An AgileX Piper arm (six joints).
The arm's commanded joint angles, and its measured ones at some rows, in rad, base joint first. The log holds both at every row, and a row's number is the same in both.
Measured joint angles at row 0:
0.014 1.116 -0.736 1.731 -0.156 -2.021
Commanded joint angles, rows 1 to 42:
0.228 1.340 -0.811 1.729 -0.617 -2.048
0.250 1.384 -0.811 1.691 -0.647 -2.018
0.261 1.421 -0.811 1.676 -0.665 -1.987
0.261 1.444 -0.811 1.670 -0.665 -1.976
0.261 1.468 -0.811 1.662 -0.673 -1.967
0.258 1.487 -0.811 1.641 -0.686 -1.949
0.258 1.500 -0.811 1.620 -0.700 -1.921
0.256 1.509 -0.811 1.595 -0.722 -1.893
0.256 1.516 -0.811 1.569 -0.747 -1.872
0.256 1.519 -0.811 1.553 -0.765 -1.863
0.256 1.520 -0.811 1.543 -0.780 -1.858
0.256 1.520 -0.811 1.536 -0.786 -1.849
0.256 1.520 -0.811 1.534 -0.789 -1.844
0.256 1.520 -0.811 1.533 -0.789 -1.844
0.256 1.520 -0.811 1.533 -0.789 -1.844
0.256 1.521 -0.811 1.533 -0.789 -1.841
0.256 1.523 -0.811 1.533 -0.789 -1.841
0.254 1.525 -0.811 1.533 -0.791 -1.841
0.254 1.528 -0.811 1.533 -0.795 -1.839
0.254 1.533 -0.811 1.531 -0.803 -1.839
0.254 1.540 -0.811 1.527 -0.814 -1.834
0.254 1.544 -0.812 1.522 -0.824 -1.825
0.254 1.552 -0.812 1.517 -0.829 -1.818
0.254 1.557 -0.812 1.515 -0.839 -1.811
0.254 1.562 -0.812 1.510 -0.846 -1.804
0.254 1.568 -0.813 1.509 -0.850 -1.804
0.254 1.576 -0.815 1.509 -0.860 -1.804
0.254 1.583 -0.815 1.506 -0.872 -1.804
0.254 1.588 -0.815 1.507 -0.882 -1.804
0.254 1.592 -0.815 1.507 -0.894 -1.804
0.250 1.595 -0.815 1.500 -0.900 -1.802
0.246 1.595 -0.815 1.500 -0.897 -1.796
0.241 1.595 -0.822 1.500 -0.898 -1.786
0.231 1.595 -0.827 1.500 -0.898 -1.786
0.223 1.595 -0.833 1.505 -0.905 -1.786
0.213 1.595 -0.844 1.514 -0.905 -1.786
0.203 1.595 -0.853 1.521 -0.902 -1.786
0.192 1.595 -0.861 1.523 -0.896 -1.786
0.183 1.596 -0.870 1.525 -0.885 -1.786
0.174 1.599 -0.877 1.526 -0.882 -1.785
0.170 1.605 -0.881 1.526 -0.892 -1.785
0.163 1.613 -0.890 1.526 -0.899 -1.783
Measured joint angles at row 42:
0.226 1.601 -0.864 1.499 -0.734 -1.792
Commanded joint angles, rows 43 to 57:
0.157 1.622 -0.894 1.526 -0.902 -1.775
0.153 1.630 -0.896 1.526 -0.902 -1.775
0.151 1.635 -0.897 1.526 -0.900 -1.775
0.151 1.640 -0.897 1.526 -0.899 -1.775
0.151 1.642 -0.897 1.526 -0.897 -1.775
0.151 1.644 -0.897 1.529 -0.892 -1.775
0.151 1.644 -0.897 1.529 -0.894 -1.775
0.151 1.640 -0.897 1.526 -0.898 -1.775
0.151 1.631 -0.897 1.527 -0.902 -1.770
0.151 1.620 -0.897 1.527 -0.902 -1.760
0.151 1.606 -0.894 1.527 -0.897 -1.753
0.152 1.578 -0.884 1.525 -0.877 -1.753
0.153 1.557 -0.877 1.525 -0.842 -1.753
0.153 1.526 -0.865 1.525 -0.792 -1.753
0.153 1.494 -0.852 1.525 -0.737 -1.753
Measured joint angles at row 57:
0.188 1.600 -0.888 1.496 -0.715 -1.767
